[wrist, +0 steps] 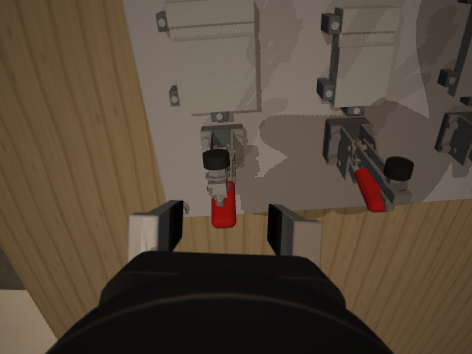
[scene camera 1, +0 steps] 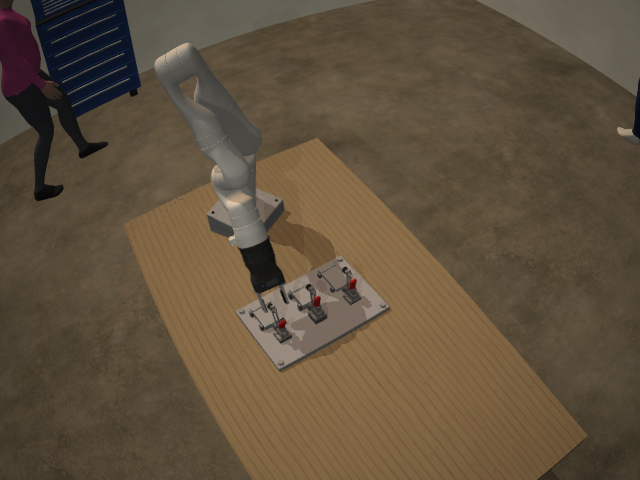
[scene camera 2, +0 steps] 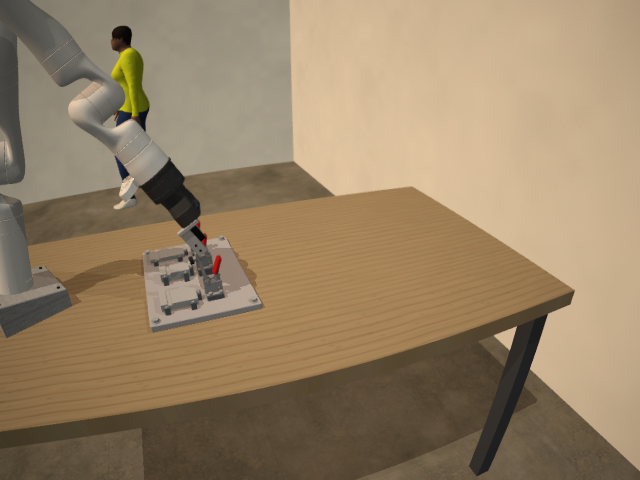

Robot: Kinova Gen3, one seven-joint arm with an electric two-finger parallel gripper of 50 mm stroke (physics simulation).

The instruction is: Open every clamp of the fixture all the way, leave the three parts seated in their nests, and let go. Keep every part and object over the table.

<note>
The pictures show: the gripper, a metal part, a clamp handle and a clamp bar.
The gripper is seen too in the wrist view and in scene camera 1.
</note>
